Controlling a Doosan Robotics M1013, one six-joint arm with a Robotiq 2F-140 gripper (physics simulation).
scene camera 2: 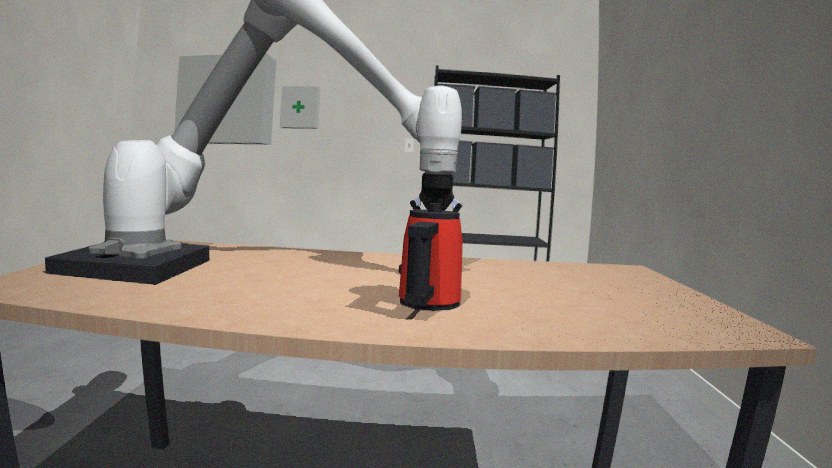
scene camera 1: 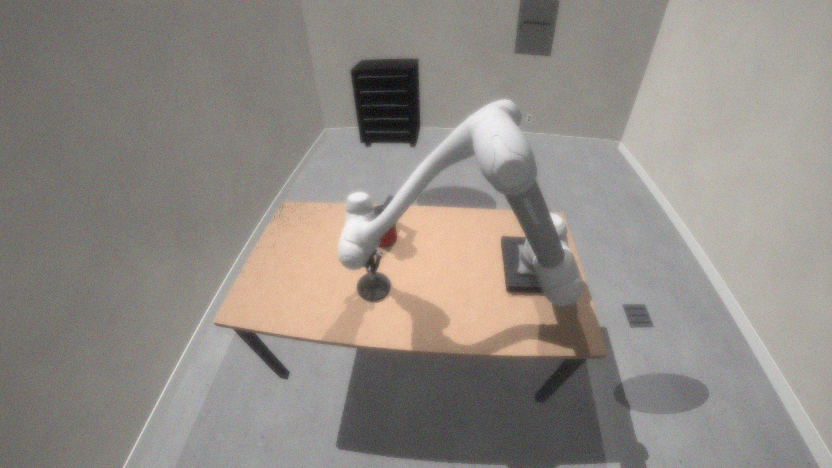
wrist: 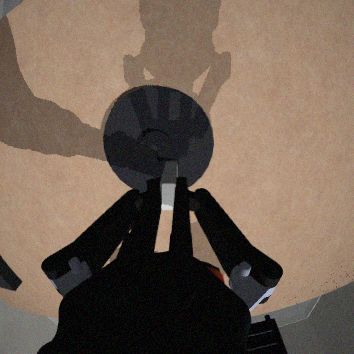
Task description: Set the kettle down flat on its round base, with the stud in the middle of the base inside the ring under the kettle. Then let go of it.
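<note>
The red kettle (scene camera 1: 388,235) (scene camera 2: 446,261) with black handle and bottom stands upright on the table, apart from the round base. A small red part of the kettle (wrist: 216,273) shows at the gripper's lower right in the wrist view. The dark round base (scene camera 1: 373,288) (wrist: 122,150) lies flat on the table; its raised stud (wrist: 156,141) is dim in shadow. My gripper (scene camera 1: 372,268) (wrist: 171,170) is shut and empty, pointing down over the base's near edge in the wrist view. The kettle hides my fingertips and most of the base in scene camera 2. The ring under the kettle is hidden.
The wooden table (scene camera 1: 465,232) (scene camera 2: 552,325) carries the arm's black mounting plate (scene camera 1: 514,279) (scene camera 2: 116,270) at its other end. A black drawer cabinet (scene camera 1: 386,101) and a shelf rack (scene camera 2: 555,174) stand off the table.
</note>
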